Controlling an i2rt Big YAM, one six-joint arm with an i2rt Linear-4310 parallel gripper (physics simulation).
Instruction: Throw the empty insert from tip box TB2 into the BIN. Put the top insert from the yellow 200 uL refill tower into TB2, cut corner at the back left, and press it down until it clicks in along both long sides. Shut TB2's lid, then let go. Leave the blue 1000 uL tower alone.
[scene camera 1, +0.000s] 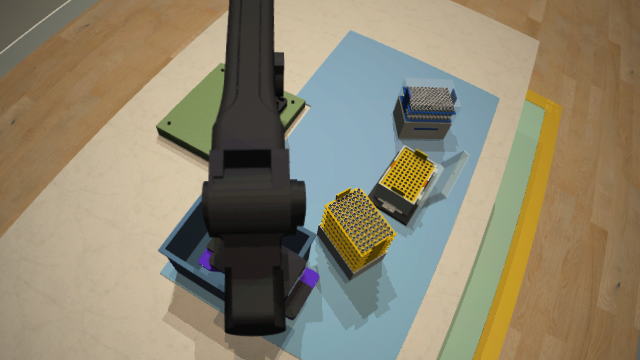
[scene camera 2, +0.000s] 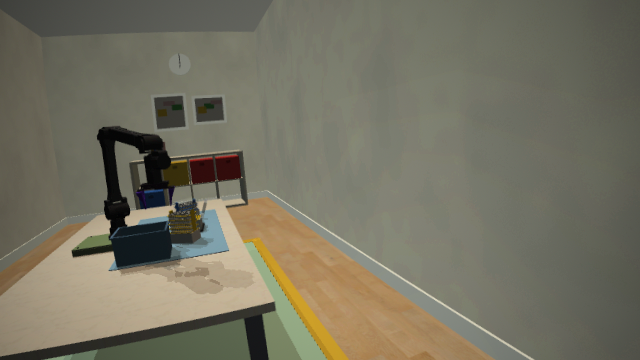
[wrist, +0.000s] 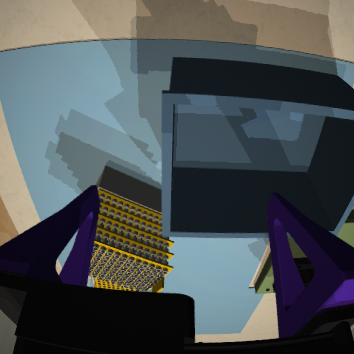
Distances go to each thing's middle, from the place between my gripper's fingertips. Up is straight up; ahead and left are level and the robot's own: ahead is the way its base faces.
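The clear lid (scene camera 1: 439, 187) is 39 cm to the left of my hand, 18 cm ahead of it and 10 cm below it. I also see the dark blue bin (scene camera 1: 179, 245), which is 15 cm below my hand, 9 cm behind it and 6 cm to the left of it. Going by their middles, the bin is the nearest to my hand of the things named here.
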